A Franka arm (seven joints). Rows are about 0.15 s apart.
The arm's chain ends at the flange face. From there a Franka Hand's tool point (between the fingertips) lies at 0.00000 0.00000 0.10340 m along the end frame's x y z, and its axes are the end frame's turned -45 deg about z.
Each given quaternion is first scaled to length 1.
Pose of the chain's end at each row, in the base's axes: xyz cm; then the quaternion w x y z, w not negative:
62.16 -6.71 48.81 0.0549 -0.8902 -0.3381 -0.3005
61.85 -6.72 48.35 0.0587 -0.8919 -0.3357 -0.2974
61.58 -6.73 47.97 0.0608 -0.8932 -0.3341 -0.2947
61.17 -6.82 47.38 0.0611 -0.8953 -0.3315 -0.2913
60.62 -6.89 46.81 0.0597 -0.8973 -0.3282 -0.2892
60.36 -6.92 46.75 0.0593 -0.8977 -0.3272 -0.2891
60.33 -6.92 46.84 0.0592 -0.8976 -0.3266 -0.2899
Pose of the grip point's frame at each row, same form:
67.31 -3.60 40.40 0.0643 0.6930 0.6530 0.2986
66.93 -3.57 39.91 0.0596 0.6955 0.6514 0.2972
66.60 -3.57 39.50 0.0566 0.6974 0.6505 0.2955
66.14 -3.69 38.87 0.0550 0.7003 0.6489 0.2925
65.58 -3.82 38.27 0.0555 0.7034 0.6466 0.2900
65.33 -3.86 38.21 0.0558 0.7041 0.6458 0.2898
65.31 -3.86 38.31 0.0562 0.7043 0.6453 0.2905

